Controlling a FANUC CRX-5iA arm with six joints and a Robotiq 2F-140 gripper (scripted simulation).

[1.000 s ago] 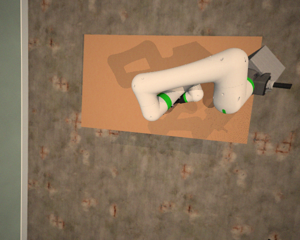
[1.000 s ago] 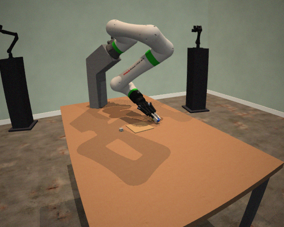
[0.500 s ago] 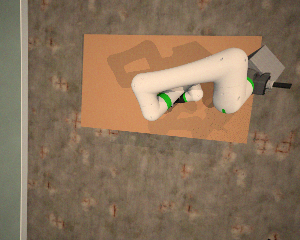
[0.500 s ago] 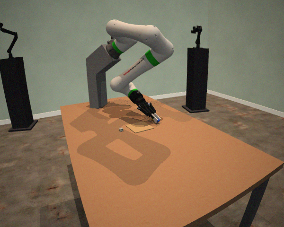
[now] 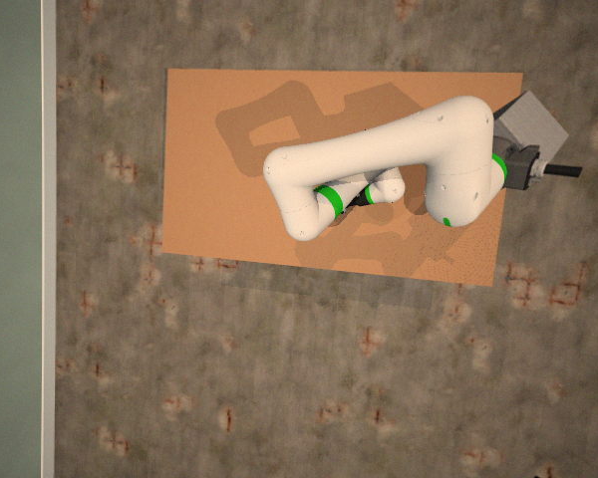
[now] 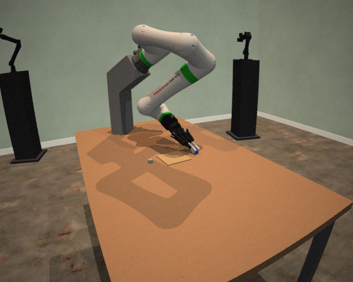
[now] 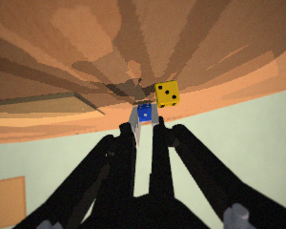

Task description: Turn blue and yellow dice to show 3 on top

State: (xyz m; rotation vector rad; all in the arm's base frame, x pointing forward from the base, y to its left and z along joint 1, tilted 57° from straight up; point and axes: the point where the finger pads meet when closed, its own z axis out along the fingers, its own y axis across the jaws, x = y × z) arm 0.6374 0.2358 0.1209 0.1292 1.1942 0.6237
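Right now my hand is 2 cm short of the blue die, 2 cm above it and 1 cm to the right of it. The rest, counted from my hand: yellow die: 6 cm behind, 2 cm below; then white die: 25 cm to the right, 8 cm ahead, 2 cm below; then tan mat: 12 cm to the right, 5 cm ahead, 3 cm below.
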